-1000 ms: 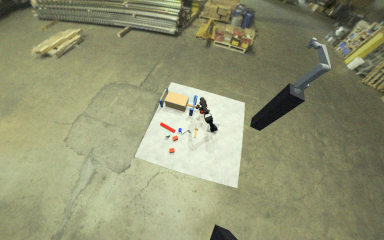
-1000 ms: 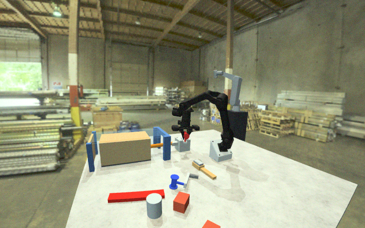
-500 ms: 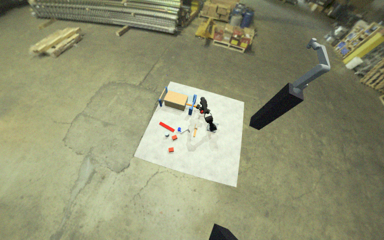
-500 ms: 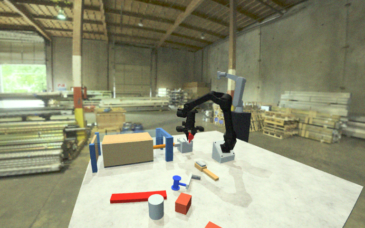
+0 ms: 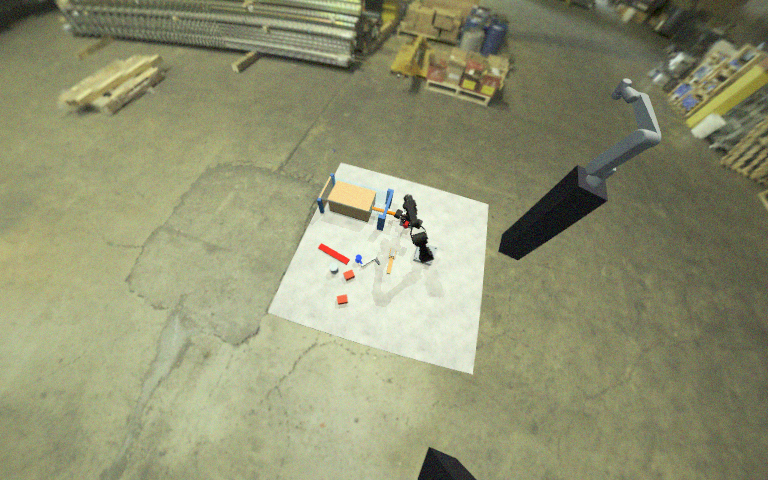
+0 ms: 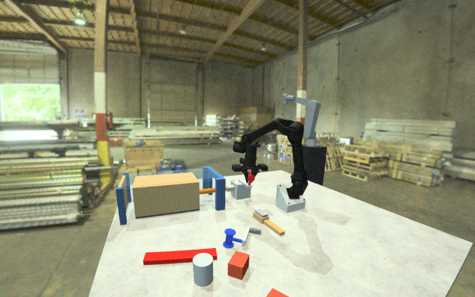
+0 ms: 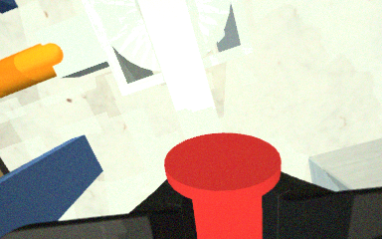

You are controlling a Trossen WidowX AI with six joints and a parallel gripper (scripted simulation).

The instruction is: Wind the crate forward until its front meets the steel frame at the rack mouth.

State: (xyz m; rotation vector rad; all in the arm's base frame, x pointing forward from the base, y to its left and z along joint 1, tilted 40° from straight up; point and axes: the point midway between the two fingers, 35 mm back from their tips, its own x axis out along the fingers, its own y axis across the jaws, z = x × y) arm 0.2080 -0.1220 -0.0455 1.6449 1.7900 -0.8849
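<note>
Right now the red-knobbed winch handle is 30 mm to the right of my gripper tip, 10 mm below it and 10 mm ahead of it. Also, from my gripper tip: blue frame 170 mm ahead, 70 mm to the right, 10 mm below; then red knob 20 mm above, 10 mm to the left; then grey winch 110 mm to the right, 80 mm below.
</note>
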